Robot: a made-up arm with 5 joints.
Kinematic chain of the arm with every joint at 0, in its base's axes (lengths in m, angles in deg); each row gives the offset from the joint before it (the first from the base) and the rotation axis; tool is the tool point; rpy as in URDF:
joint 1: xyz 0.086 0 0.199 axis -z
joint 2: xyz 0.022 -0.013 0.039 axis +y
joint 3: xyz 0.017 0 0.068 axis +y
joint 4: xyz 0.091 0 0.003 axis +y
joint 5: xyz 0.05 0.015 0 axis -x
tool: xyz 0 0 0 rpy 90 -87.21 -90
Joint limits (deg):
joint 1: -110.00..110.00
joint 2: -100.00..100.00
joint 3: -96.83..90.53
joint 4: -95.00..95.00
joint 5: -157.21..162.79
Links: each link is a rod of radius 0.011 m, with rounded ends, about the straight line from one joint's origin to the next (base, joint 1, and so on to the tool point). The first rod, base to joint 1, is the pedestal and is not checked.
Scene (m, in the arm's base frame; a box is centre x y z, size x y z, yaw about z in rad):
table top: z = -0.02
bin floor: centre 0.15 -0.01 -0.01 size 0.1 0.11 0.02 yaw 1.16
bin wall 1: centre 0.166 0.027 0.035 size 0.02 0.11 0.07 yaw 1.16
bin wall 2: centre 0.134 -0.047 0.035 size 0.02 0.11 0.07 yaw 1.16
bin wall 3: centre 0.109 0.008 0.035 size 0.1 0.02 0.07 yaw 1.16
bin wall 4: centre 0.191 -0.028 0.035 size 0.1 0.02 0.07 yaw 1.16
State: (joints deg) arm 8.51 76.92 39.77 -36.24 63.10
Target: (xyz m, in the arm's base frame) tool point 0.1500 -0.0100 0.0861
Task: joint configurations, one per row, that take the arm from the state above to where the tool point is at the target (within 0.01 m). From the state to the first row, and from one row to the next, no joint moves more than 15 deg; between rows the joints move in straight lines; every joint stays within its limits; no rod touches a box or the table.
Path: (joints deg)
1: 9.58 83.96 31.25 -35.12 63.10
2: 10.65 91.00 22.72 -34.00 63.10

